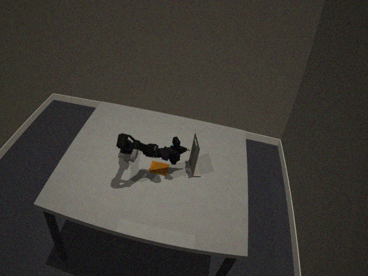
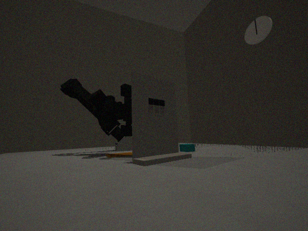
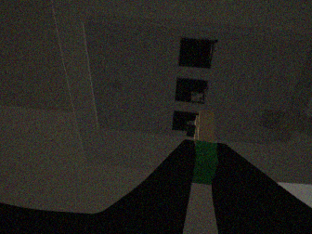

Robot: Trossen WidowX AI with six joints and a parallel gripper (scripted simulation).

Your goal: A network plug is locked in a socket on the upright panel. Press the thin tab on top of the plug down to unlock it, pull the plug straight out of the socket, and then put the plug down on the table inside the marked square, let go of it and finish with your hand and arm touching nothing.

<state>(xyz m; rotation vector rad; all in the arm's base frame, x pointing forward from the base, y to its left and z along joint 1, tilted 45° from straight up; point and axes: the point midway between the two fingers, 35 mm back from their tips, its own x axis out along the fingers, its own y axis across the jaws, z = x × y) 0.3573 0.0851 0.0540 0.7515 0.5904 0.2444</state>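
My gripper tip is now 15 cm past the orange marked square, 6 cm to the left of it and 16 cm above it. Round my gripper tip: upright panel: 6 cm ahead, 2 cm to the left, 5 cm below; then purple block: 14 cm behind, 5 cm to the left, 15 cm below; then network plug: right at my gripper tip.
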